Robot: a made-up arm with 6 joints. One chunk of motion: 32 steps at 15 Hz.
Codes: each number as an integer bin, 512 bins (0 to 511) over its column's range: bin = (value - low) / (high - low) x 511, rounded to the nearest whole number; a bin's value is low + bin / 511 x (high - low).
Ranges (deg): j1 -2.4..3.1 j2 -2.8..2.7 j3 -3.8..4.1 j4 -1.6..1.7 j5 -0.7..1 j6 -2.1..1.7
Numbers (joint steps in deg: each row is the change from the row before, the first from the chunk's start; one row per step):
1: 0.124 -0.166 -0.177 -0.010 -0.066 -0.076
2: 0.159 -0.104 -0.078 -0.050 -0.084 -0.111
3: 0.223 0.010 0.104 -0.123 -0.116 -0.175
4: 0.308 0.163 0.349 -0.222 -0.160 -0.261
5: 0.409 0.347 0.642 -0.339 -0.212 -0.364
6: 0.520 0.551 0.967 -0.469 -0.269 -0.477
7: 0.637 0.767 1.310 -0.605 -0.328 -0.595
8: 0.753 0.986 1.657 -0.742 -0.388 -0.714
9: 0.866 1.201 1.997 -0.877 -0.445 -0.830
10: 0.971 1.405 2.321 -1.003 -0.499 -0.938
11: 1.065 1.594 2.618 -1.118 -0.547 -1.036
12: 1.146 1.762 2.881 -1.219 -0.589 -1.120
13: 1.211 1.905 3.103 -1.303 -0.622 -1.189
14: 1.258 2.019 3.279 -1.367 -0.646 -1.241
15: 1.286 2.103 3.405 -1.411 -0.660 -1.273
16: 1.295 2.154 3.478 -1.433 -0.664 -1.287
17: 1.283 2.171 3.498 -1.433 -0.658 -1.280
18: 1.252 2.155 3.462 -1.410 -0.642 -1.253
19: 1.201 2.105 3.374 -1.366 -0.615 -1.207
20: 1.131 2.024 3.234 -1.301 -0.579 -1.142
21: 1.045 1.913 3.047 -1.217 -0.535 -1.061
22: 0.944 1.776 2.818 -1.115 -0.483 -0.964
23: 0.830 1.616 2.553 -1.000 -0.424 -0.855
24: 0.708 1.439 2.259 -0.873 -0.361 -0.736
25: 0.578 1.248 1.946 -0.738 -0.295 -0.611
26: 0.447 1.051 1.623 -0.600 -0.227 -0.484
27: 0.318 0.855 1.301 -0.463 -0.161 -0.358
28: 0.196 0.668 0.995 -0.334 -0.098 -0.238
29: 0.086 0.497 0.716 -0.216 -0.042 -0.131
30: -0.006 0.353 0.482 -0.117 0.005 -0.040
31: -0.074 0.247 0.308 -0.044 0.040 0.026
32: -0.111 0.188 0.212 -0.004 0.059 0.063
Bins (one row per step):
1: 235 245 234 246 191 272
2: 238 250 241 240 185 267
3: 244 261 253 229 176 259
4: 252 275 268 213 162 247
5: 261 292 287 195 147 233
6: 271 311 308 175 130 218
7: 282 331 331 154 112 202
8: 293 352 353 133 94 186
9: 303 372 375 112 77 171
10: 313 391 396 92 60 156
11: 322 408 415 75 46 143
12: 329 424 432 59 33 132
13: 335 437 447 46 23 123
14: 340 448 458 36 16 116
15: 342 456 466 29 12 111
16: 343 460 471 26 11 109
17: 342 462 472 26 13 110
18: 339 460 470 29 17 114
19: 335 456 464 36 26 120
20: 328 448 455 46 36 129
21: 320 438 443 59 50 140
22: 311 425 428 75 65 153
23: 300 410 411 93 83 167
24: 289 394 392 113 102 183
25: 277 376 372 133 122 200
26: 265 358 351 155 142 217
27: 253 340 330 176 162 234
28: 241 322 310 196 181 250
29: 231 306 292 214 198 265
30: 222 293 277 230 212 277
31: 216 283 266 241 222 286
32: 213 278 260 247 228 291

